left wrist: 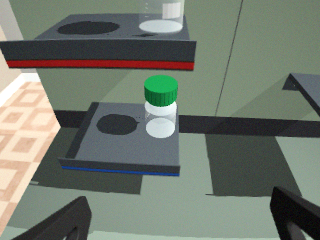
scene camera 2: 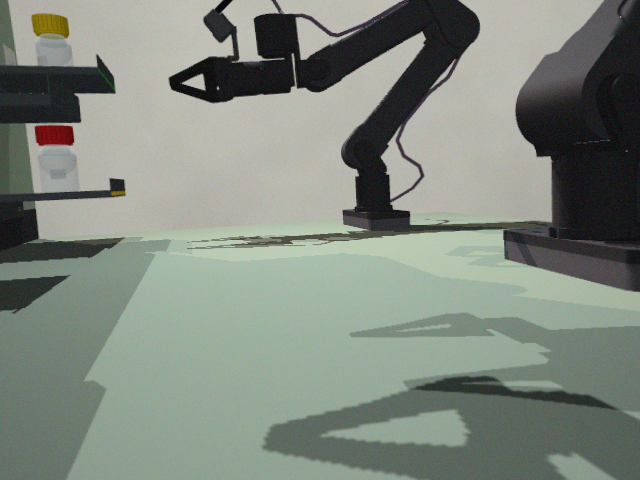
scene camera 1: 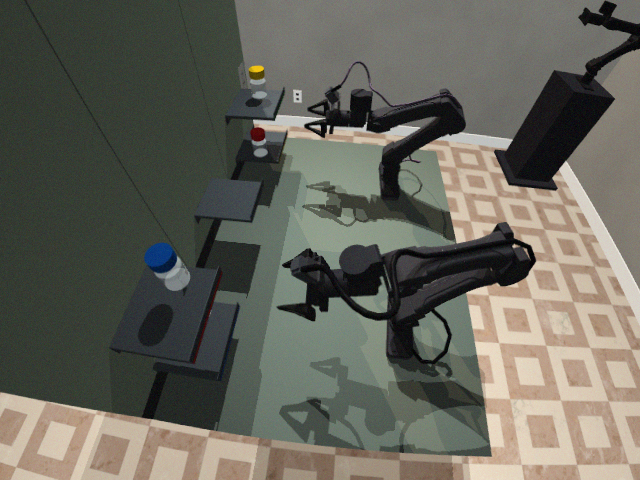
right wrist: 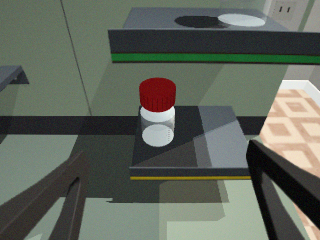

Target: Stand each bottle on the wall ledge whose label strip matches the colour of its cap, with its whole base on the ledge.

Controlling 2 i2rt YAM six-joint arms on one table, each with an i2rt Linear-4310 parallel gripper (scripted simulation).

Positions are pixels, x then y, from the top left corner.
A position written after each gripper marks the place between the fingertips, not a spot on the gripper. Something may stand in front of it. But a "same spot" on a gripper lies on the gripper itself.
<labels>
right gripper: scene camera 2; scene camera 1; right wrist 165,153; not seen in the left wrist view (out of frame)
same spot on right gripper: (scene camera 2: pixel 212 81) = (scene camera 1: pixel 323 130)
</labels>
